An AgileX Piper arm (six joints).
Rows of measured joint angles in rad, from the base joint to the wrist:
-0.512, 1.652, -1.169, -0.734, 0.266, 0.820
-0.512, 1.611, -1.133, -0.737, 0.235, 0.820
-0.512, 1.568, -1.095, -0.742, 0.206, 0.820
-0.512, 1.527, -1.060, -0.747, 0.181, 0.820
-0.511, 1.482, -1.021, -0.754, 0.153, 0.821
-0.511, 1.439, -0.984, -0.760, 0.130, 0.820
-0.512, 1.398, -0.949, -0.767, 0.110, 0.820
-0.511, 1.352, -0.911, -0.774, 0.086, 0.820
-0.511, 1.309, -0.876, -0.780, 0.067, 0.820
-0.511, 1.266, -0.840, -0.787, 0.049, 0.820
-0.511, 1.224, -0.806, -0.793, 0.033, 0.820
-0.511, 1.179, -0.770, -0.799, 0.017, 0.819
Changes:
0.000, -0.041, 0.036, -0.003, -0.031, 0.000
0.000, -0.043, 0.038, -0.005, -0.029, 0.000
0.000, -0.041, 0.035, -0.005, -0.025, 0.000
0.001, -0.045, 0.039, -0.007, -0.028, 0.001
0.000, -0.043, 0.037, -0.006, -0.023, -0.001
-0.001, -0.041, 0.035, -0.007, -0.020, 0.000
0.001, -0.046, 0.038, -0.007, -0.024, 0.000
0.000, -0.043, 0.035, -0.006, -0.019, 0.000
0.000, -0.043, 0.036, -0.007, -0.018, 0.000
0.000, -0.042, 0.034, -0.006, -0.016, 0.000
0.000, -0.045, 0.036, -0.006, -0.016, -0.001

